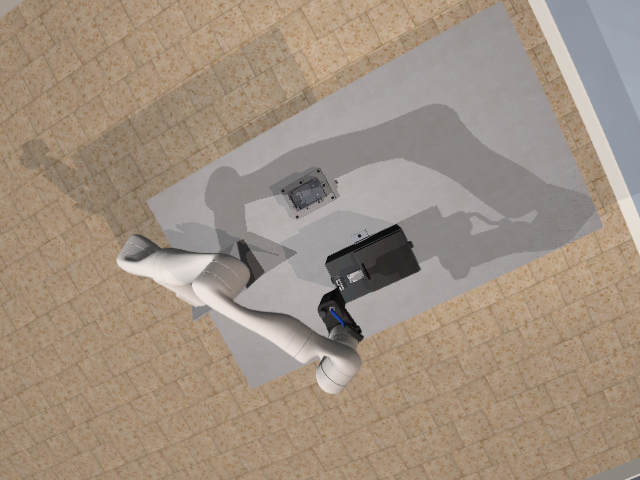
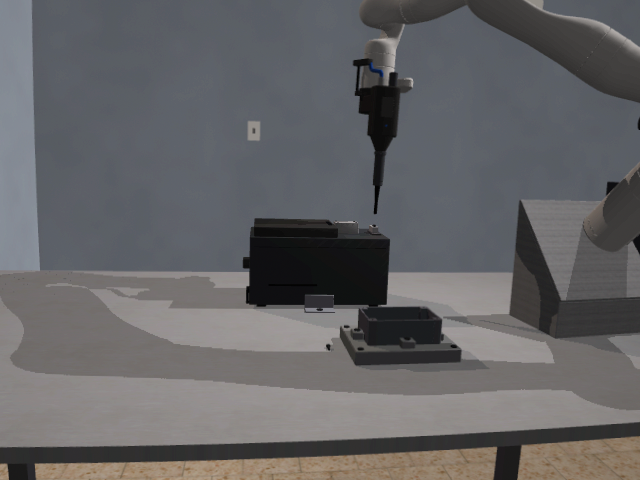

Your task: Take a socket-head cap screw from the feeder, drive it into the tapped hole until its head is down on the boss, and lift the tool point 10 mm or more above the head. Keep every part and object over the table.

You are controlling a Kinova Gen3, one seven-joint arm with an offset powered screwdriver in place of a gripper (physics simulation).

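Observation:
My screwdriver (image 1: 338, 292) (image 2: 375, 212) points down, its thin bit a little above the feeder's small outlet block (image 1: 339, 283) (image 2: 373, 229). The bit does not touch the block. A dark spot shows on top of the block; whether it is a screw head is too small to tell. No screw can be made out clearly at the bit tip. The black screw feeder (image 1: 390, 258) (image 2: 317, 268) stands on the table. The grey workpiece, a flanged plate (image 1: 305, 212) (image 2: 408, 356) with an open box (image 2: 400, 330) and small bosses, lies apart from the tool. Which hole is the tapped one cannot be told.
A small dark part (image 1: 336, 181) (image 2: 328, 347) lies beside the flanged plate. A small light bracket (image 1: 359, 235) (image 2: 319, 304) sits by the feeder's near side. A grey wedge-shaped stand (image 1: 250, 263) (image 2: 537, 294) stands near the arm's base on the table (image 1: 465, 67) (image 2: 206, 413).

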